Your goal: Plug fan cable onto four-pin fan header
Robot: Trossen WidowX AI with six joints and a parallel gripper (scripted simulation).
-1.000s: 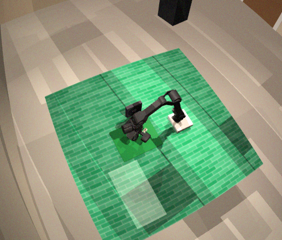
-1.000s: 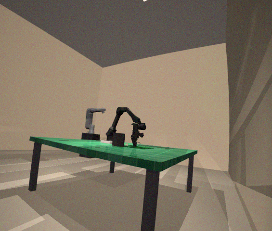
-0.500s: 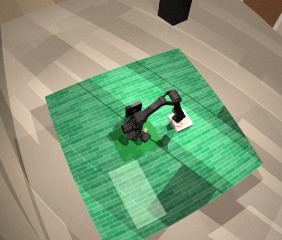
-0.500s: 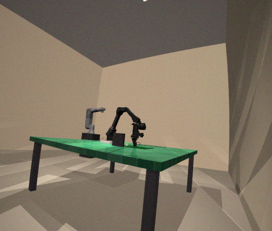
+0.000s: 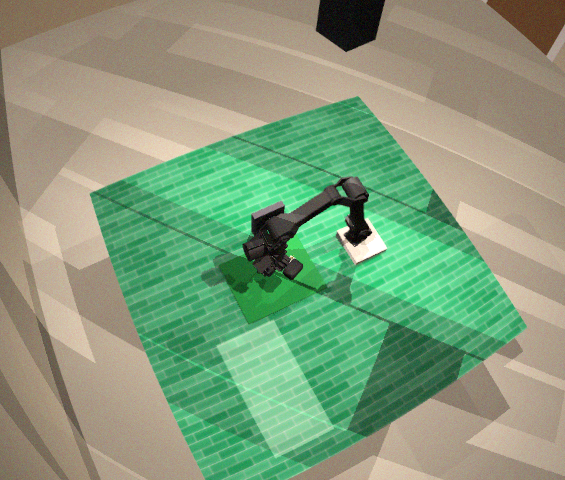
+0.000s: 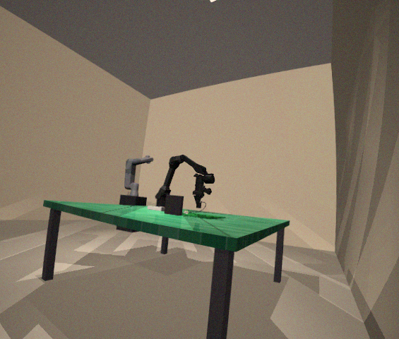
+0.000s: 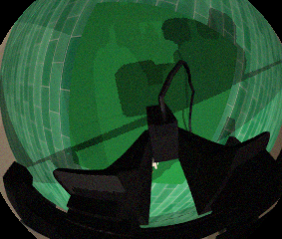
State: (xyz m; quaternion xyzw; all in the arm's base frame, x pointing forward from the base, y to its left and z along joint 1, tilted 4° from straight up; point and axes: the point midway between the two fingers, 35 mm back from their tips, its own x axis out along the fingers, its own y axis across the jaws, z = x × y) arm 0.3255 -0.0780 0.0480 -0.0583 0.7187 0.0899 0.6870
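The green board is 8 cm below my gripper tip, 1 cm to the left of it and 1 cm ahead of it. Round my gripper tip: dark fan plug: 1 cm ahead, 1 cm above; then black fan: 16 cm to the right, 10 cm behind.
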